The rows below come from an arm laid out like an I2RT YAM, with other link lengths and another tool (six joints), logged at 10 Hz.
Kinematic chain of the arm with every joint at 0, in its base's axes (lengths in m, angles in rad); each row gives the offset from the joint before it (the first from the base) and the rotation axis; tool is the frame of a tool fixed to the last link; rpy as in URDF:
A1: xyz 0 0 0.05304 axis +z
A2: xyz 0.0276 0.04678 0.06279 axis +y
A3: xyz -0.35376 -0.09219 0 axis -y
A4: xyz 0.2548 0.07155 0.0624 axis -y
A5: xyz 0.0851 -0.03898 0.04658 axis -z
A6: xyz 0.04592 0 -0.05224 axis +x
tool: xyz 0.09 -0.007 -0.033 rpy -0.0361 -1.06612 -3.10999
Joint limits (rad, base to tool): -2.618..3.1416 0..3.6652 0..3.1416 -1.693..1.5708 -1.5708..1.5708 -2.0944..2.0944
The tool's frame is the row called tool.
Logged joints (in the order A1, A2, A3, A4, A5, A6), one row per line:
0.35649 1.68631 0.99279 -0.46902 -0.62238 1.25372
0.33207 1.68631 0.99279 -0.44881 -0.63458 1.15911
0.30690 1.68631 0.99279 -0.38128 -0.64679 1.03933
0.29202 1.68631 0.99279 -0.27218 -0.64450 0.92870
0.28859 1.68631 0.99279 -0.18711 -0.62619 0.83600
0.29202 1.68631 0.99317 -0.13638 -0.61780 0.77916
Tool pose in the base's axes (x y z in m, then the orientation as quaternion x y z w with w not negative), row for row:
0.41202 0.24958 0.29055 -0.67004 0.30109 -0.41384 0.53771
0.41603 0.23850 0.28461 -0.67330 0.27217 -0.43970 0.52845
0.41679 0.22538 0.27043 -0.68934 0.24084 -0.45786 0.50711
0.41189 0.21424 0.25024 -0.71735 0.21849 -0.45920 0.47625
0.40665 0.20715 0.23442 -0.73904 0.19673 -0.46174 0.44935
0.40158 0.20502 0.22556 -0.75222 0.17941 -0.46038 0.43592
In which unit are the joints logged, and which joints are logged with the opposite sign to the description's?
The joints are logged in radians. Opposite sign: A4.
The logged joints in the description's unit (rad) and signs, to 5 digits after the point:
0.35649 1.68631 0.99279 0.46902 -0.62238 1.25372
0.33207 1.68631 0.99279 0.44881 -0.63458 1.15911
0.30690 1.68631 0.99279 0.38128 -0.64679 1.03933
0.29202 1.68631 0.99279 0.27218 -0.64450 0.92870
0.28859 1.68631 0.99279 0.18711 -0.62619 0.83600
0.29202 1.68631 0.99317 0.13638 -0.61780 0.77916

